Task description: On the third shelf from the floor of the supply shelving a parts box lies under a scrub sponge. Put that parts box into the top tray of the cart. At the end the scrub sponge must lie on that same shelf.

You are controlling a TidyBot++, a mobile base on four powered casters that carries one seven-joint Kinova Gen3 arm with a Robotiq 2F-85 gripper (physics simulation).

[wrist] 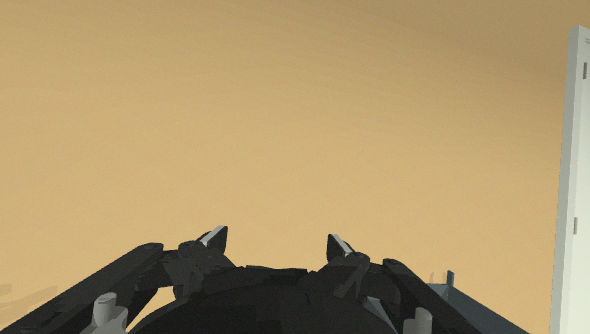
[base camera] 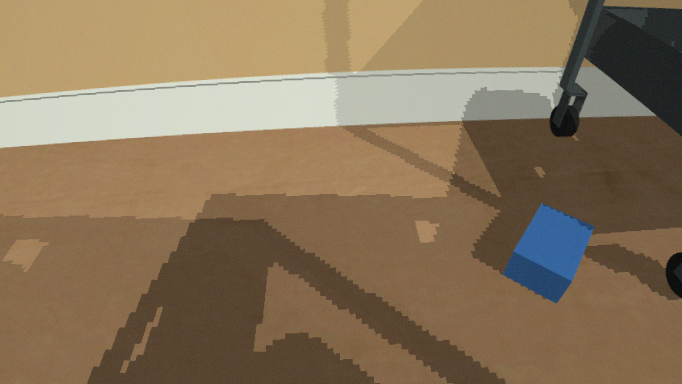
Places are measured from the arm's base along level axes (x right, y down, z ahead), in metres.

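Pixels of known places: gripper, fingertip midpoint: (wrist: 277, 241).
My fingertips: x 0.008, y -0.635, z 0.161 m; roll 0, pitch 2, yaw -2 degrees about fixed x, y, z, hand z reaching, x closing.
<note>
Ahead of a thing's pixels: the offset from my fingertips to its top centre. "pt": to the spot under its first point.
A blue box @(dx +0.211, dy +0.992, dz +0.203 m) (base camera: 554, 242) lies on the floor at the right of the base camera view, close to the cart; it looks like a parts box, but I cannot tell for certain. The dark grey cart (base camera: 581, 47) (wrist: 475, 304) shows in part at the right edge of the base camera view and low at the right in the wrist view. The inside of its top tray is mostly hidden. My gripper (wrist: 277, 241) is open and empty, raised in front of the wall. The supply shelving and the scrub sponge do not show in these views.
A cart caster @(pt dx +0.325, dy +0.997, dz +0.445 m) (base camera: 565, 121) stands near the white baseboard (base camera: 225, 105), and another caster @(pt dx +0.345, dy +1.016, dz +0.169 m) (base camera: 676, 276) shows at the right edge, beside the blue box. A tan wall (base camera: 175, 40) (wrist: 280, 125) runs behind. A white door frame (wrist: 567, 175) stands at the right.
</note>
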